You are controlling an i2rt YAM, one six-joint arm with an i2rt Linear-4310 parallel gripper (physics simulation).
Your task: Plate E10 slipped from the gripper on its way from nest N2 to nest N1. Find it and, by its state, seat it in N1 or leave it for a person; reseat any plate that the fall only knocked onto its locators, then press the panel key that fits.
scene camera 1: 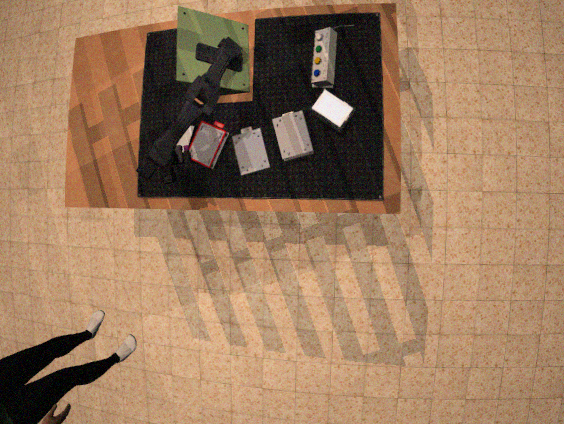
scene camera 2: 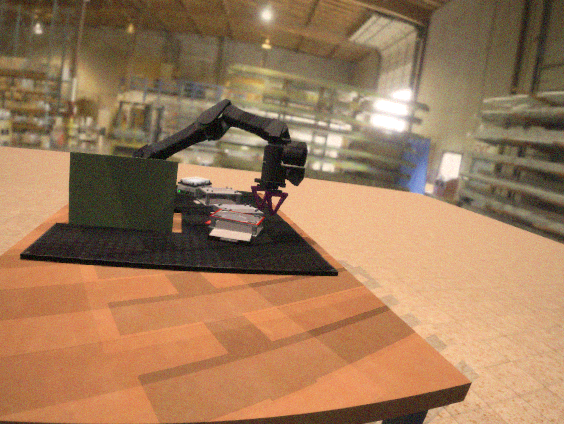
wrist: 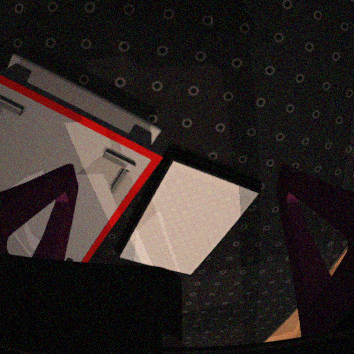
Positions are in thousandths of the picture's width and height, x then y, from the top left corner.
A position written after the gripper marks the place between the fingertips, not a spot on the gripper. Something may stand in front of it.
Observation:
The gripper (scene camera 2: 473, 501) is open, with nothing in its grasp. Also in view: a white plate (wrist: 541, 575).
The gripper shows as well in the wrist view (wrist: 499, 496).

